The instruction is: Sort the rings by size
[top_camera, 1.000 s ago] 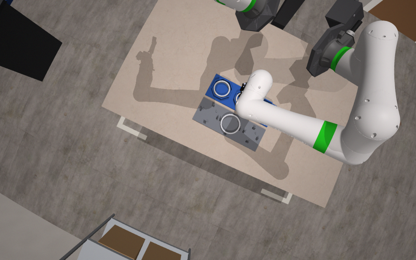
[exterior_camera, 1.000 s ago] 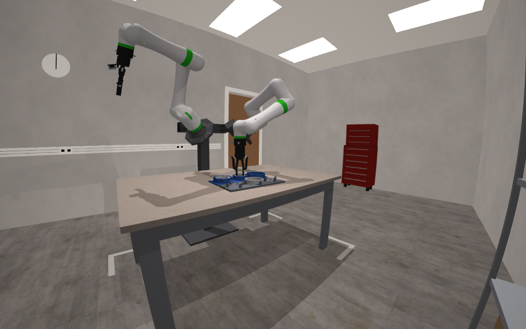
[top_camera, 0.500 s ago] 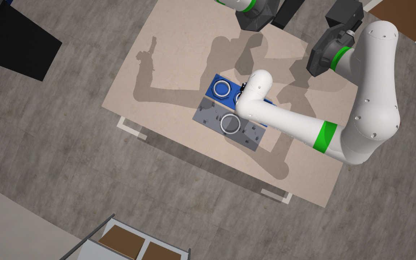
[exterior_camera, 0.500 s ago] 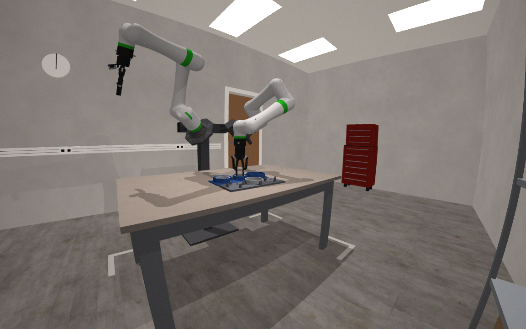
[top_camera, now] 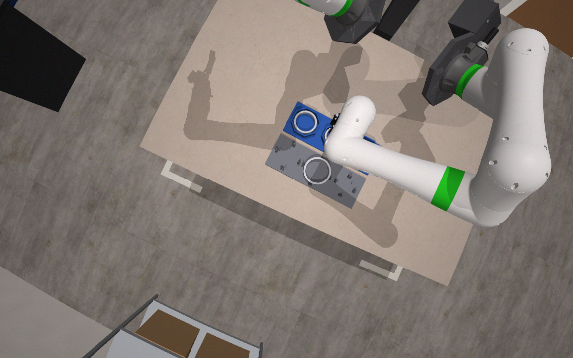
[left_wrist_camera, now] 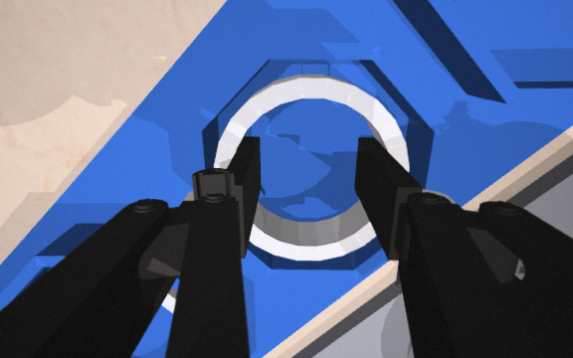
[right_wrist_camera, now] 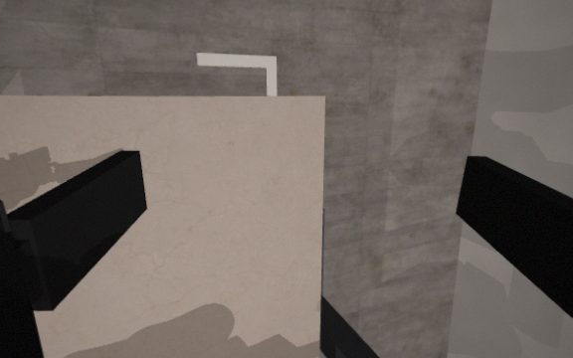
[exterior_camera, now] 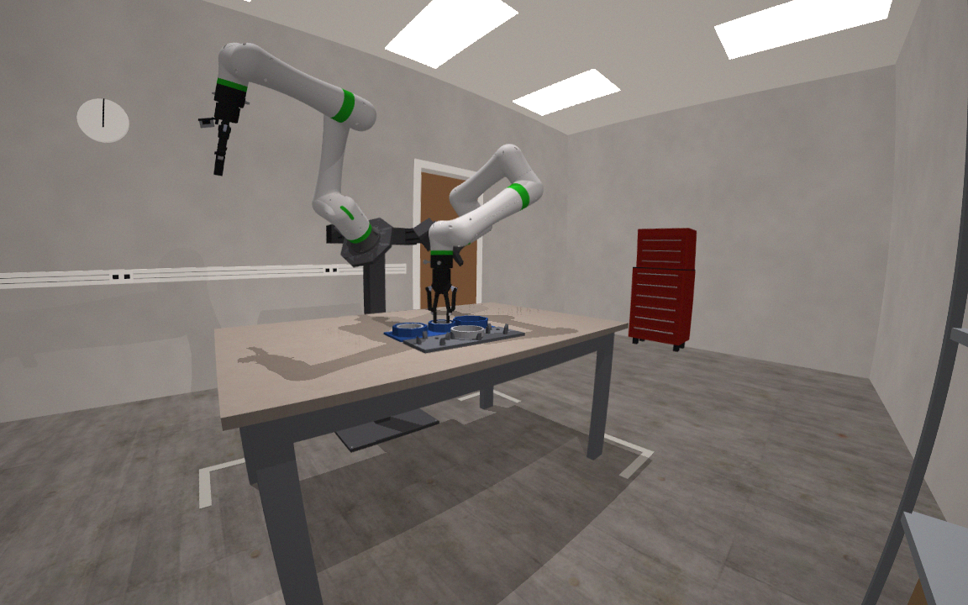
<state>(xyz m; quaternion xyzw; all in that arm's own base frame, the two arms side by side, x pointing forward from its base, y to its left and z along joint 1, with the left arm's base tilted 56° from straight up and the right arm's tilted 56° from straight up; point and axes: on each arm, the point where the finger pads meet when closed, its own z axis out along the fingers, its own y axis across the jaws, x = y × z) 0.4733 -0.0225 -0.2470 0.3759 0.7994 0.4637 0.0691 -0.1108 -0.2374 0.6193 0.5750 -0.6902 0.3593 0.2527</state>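
Observation:
Now: left hand 20 mm above the small ring. Also, from my left hand: blue pallet: 10 mm to the left, 30 mm below; grey holder plate: 180 mm ahead, 20 mm to the left, 40 mm below.

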